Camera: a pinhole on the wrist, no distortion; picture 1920 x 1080 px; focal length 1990.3 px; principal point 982.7 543.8 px. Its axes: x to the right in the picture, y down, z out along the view. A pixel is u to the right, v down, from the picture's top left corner.
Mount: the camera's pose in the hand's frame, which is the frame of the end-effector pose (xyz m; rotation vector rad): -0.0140 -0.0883 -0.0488 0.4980 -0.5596 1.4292
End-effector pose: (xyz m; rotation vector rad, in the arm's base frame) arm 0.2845 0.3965 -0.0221 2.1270 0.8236 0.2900
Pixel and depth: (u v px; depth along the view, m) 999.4 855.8 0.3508
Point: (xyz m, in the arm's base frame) 0.1813 0.3367 -0.3901
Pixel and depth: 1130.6 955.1 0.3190
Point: 0.1869 0.3222 -0.3538
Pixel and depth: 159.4 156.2 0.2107
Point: 0.1856 0.4972 -0.2843
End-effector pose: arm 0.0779 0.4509 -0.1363 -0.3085 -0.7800 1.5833
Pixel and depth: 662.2 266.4 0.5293
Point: 0.2656 0.3733 0.4092
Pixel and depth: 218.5 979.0 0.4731
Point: 0.3822 0.2348 0.3040
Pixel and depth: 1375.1 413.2 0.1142
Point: 0.1576 0.4212 -0.0084
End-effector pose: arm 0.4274 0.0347 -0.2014 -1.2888 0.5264 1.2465
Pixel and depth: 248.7 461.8 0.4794
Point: 0.8171 0.3132 0.1072
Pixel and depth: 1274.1 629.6 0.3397
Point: 0.5654 0.2885 0.0174
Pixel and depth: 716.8 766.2 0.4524
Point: 0.6801 0.3145 0.1283
